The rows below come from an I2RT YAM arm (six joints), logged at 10 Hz.
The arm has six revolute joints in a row. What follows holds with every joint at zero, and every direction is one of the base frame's. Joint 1 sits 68 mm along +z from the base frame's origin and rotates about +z. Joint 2 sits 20 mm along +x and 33.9 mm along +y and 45.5 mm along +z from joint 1 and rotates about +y. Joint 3 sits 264 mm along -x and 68.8 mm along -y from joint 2 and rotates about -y. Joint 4 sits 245 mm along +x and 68.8 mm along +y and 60 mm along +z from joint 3 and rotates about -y. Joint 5 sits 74 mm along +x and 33.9 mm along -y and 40.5 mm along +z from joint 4 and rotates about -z. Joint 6 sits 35.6 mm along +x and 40.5 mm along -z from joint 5 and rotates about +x. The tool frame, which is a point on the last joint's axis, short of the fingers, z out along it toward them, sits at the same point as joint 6; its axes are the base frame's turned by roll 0, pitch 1.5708 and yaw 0 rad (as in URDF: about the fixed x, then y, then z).
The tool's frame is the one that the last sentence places.
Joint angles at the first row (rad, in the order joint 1, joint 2, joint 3, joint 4, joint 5, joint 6):
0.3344, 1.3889, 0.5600, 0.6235, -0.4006, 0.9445
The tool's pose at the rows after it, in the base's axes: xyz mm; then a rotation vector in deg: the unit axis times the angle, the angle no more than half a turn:
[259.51 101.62 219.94 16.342 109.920 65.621]
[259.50 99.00 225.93 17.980 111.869 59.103]
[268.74 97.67 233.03 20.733 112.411 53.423]
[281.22 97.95 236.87 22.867 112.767 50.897]
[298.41 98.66 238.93 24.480 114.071 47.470]
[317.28 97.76 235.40 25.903 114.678 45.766]
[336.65 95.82 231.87 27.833 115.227 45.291]
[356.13 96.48 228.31 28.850 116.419 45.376]
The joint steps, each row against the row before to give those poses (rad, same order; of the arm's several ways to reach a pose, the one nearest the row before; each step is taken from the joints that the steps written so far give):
-0.0027, -0.0681, -0.0006, -0.0845, 0.0697, -0.0523
0.0004, -0.0301, 0.0343, -0.1225, 0.0757, -0.0489
-0.0055, 0.0169, 0.0593, -0.0771, 0.0780, -0.0231
-0.0084, 0.0428, 0.0570, -0.0343, 0.0346, -0.0005
-0.0113, 0.0643, 0.0760, -0.0489, 0.0325, -0.0148
-0.0189, 0.0767, 0.0602, -0.0039, 0.0082, -0.0045
-0.0216, 0.0755, 0.0643, -0.0061, -0.0053, 0.0103
-0.0136, 0.0770, 0.0741, -0.0197, -0.0149, 0.0061

